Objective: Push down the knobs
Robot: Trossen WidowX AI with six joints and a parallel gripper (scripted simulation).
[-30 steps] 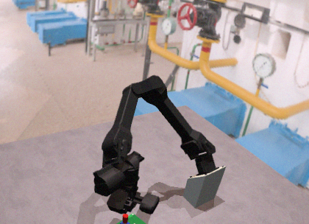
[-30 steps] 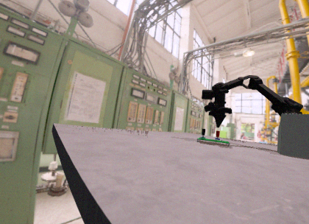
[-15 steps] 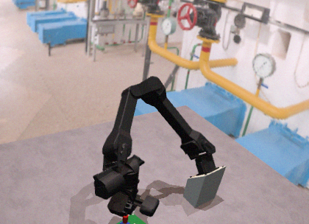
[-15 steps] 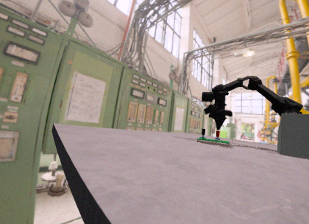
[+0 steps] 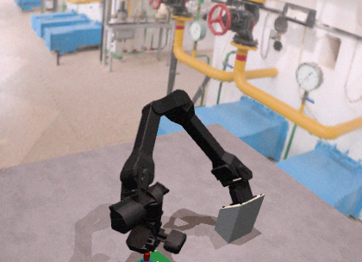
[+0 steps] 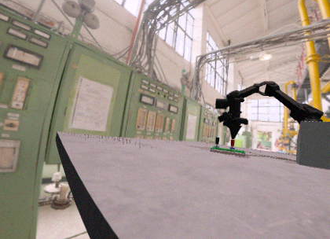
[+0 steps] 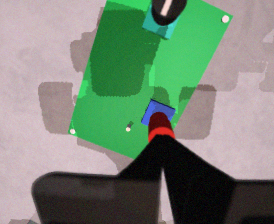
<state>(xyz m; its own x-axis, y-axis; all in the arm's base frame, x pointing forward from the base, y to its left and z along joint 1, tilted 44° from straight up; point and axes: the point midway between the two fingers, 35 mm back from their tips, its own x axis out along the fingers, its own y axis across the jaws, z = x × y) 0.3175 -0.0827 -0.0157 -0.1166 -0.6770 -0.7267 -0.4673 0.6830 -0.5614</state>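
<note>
My gripper tip is 2 cm above the red knob. Also, from my gripper tip: black knob: 7 cm ahead, 4 cm to the left, 1 cm below.
</note>
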